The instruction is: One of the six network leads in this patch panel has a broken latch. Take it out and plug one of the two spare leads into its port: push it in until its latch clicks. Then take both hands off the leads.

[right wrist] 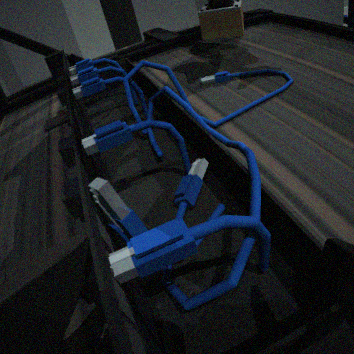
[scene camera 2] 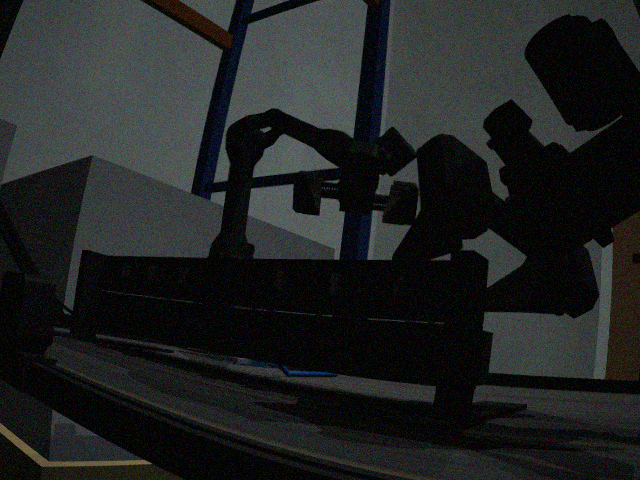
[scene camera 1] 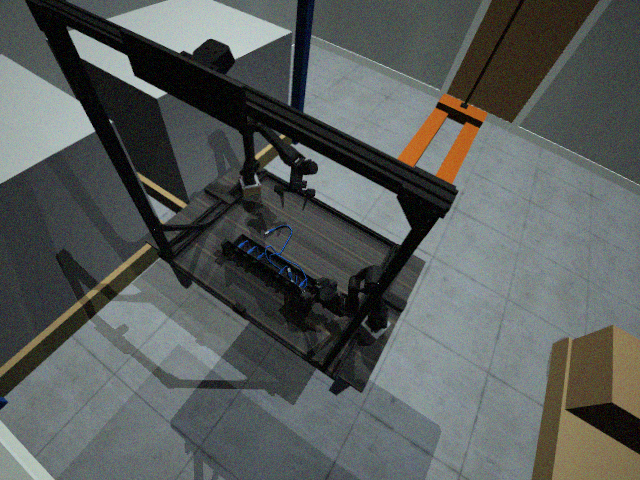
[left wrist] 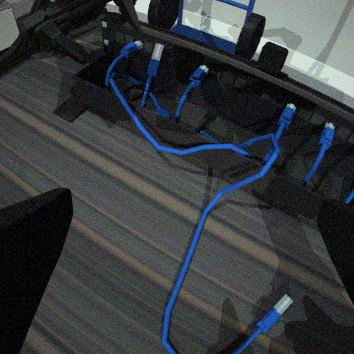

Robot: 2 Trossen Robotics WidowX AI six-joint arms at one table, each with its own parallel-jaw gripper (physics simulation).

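Places are measured from the left arm's base along level axes (x down, y back, z left), in millimetres.
Where they show: left gripper, fingertip midpoint: point(scene camera 2: 350, 215) point(scene camera 1: 292, 209) point(left wrist: 200, 206); right gripper, fingertip midpoint: point(right wrist: 209, 250) point(scene camera 1: 306, 283) point(left wrist: 112, 46); left arm's base at its link origin: point(right wrist: 220, 5) point(scene camera 1: 249, 180); right arm's base at its link origin: point(scene camera 1: 375, 322).
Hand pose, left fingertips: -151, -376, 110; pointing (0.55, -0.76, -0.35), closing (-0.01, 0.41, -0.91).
Note:
Each offset is from my left fingertips to the top centre of the thing, as dx, dy, dz. "pt": to the spot under its first point. Level surfaces: height alone.
The black patch panel {+138, -187, -181} point(scene camera 1: 273, 274) point(scene camera 2: 279, 289) stands mid-table. Several blue leads have their clear plugs at its ports. In the right wrist view the nearest is a large plug {pt +126, -315, -62} point(right wrist: 162, 245), with another plug {pt +130, -229, -126} point(right wrist: 110, 136) beyond. Between them a plug point(right wrist: 112, 197) point(left wrist: 156, 59) leans upright against the panel, and a loose plug {pt +183, -220, -78} point(right wrist: 192, 182) points up inside the tray. A spare lead's plug {pt +207, +58, -94} point(left wrist: 275, 313) point(right wrist: 216, 78) point(scene camera 1: 268, 231) lies on the table. Broken latches cannot be made out. My left gripper point(scene camera 1: 294, 198) point(scene camera 2: 356, 204) is open, above the table. My right gripper point(right wrist: 209, 250) is open around the panel's near end.
A dark frame point(scene camera 1: 330, 139) spans the table {dx +220} point(left wrist: 115, 175). The spare's blue cable point(left wrist: 187, 260) point(right wrist: 255, 185) runs over the tray's side wall. Orange forks point(scene camera 1: 454, 155), white blocks point(scene camera 1: 206, 25) and brown boxes point(scene camera 1: 589, 372) stand beyond the table.

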